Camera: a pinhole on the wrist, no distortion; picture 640 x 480 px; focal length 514.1 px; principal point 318.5 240.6 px. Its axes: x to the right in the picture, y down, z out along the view. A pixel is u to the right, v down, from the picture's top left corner.
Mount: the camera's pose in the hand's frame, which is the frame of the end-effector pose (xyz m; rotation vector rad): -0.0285 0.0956 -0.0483 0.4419 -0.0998 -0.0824
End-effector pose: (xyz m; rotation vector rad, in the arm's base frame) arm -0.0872 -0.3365 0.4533 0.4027 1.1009 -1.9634
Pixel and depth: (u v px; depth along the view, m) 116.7 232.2 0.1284
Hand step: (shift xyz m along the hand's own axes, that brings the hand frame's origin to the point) -0.0933 0.0446 0.0623
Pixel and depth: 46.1 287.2 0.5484
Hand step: -0.3764 -0.0619 0.4434
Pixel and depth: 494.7 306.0 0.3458
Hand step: 0.0521 -0.0228 0.2909
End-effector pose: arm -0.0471 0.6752 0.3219 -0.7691 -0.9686 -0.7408
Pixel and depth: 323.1 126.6 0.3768
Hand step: -0.0730 -0.1392 0.2548
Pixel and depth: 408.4 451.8 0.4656
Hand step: 0.0101 0.0630 0.4591
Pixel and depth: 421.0 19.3 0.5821
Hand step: 0.0056 -0.3877 0.3763
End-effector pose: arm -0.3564 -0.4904 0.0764 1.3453 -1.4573 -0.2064
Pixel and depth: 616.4 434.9 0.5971
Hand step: 0.2595 0.0116 0.6129
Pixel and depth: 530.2 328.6 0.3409
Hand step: 0.0752 -0.0100 0.2944
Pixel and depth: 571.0 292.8 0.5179
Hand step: 0.1677 -0.1015 0.4600
